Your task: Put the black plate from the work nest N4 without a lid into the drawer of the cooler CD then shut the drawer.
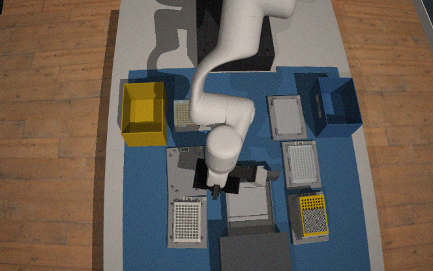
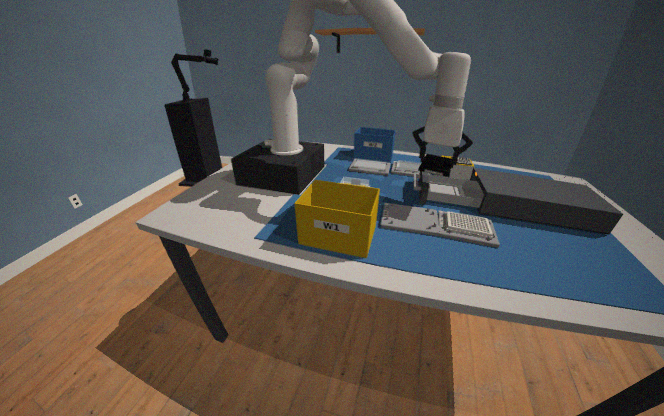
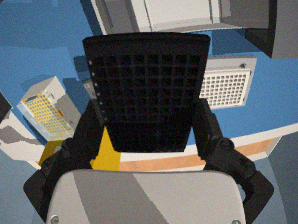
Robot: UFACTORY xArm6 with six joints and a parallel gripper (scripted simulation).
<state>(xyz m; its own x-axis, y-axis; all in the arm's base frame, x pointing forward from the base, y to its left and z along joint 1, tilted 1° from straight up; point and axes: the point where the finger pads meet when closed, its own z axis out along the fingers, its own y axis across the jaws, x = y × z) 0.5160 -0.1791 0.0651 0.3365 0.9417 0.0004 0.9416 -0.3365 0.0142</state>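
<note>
My hand is 14 cm above the cooler drawer, 11 cm short of it and 8 cm to the right of it. Also, from my hand: black plate (1 cm below); blue bin (46 cm to the left, 18 cm behind, 12 cm below); yellow bin W1 (27 cm behind, 18 cm to the right, 12 cm below).
</note>
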